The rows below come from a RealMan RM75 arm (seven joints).
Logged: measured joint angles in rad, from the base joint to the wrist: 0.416 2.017 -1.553 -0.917 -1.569 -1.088 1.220; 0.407 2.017 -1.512 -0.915 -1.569 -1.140 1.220; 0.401 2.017 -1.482 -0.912 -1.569 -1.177 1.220; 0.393 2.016 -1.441 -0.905 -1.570 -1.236 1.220; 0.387 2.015 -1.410 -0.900 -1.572 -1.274 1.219; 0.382 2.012 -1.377 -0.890 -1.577 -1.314 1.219; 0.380 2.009 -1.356 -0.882 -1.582 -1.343 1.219; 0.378 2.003 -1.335 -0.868 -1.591 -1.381 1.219; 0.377 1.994 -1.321 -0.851 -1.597 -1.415 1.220; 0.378 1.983 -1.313 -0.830 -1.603 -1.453 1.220; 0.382 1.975 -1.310 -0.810 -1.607 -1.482 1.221
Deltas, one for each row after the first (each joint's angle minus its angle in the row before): -0.009 0.000 0.041 0.002 0.000 -0.052 0.000; -0.006 0.000 0.030 0.003 0.000 -0.037 0.000; -0.008 -0.001 0.041 0.007 -0.001 -0.059 0.000; -0.006 -0.001 0.031 0.005 -0.002 -0.038 -0.001; -0.005 -0.003 0.033 0.010 -0.005 -0.040 0.000; -0.002 -0.003 0.021 0.008 -0.005 -0.029 0.000; -0.002 -0.006 0.021 0.014 -0.009 -0.038 0.000; -0.001 -0.009 0.014 0.017 -0.006 -0.034 0.001; 0.001 -0.011 0.008 0.021 -0.006 -0.038 0.000; 0.004 -0.008 0.003 0.020 -0.004 -0.029 0.001
